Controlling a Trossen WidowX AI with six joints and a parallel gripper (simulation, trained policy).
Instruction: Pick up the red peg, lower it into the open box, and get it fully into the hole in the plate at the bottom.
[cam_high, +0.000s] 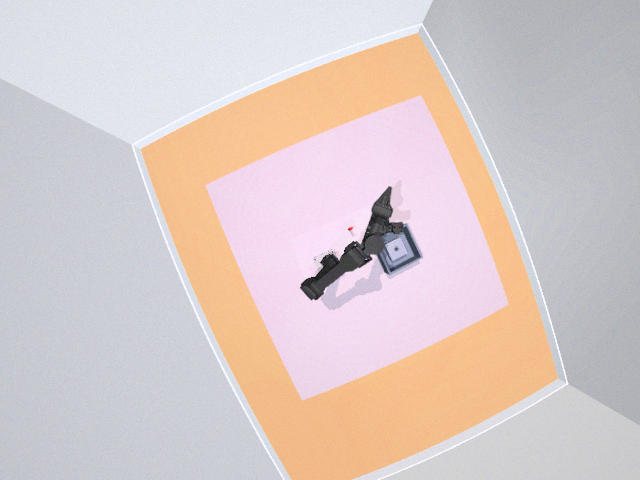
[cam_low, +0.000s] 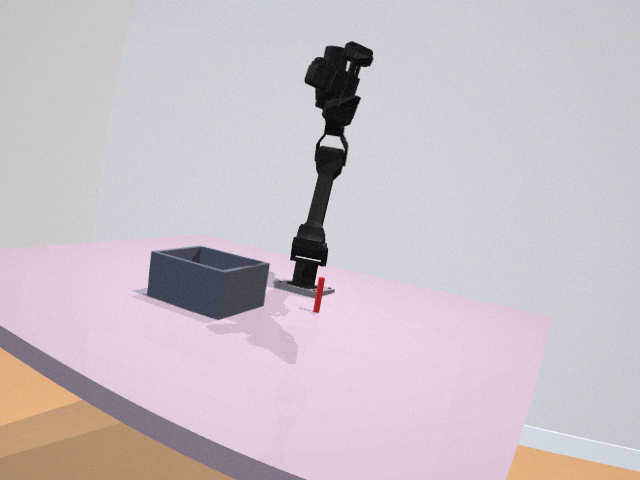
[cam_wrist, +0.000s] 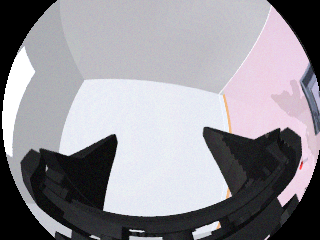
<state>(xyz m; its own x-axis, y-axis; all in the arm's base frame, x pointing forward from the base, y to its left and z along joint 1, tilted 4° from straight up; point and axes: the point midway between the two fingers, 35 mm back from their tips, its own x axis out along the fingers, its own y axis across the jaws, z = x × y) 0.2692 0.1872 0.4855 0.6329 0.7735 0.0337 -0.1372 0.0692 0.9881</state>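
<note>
My gripper tip is 48 cm above the red peg, 11 cm past it and 8 cm to the left of it. Also, from my gripper tip: grey box (49 cm below, 25 cm to the right, 8 cm ahead); then pale plate (47 cm below, 25 cm to the right, 8 cm ahead).
</note>
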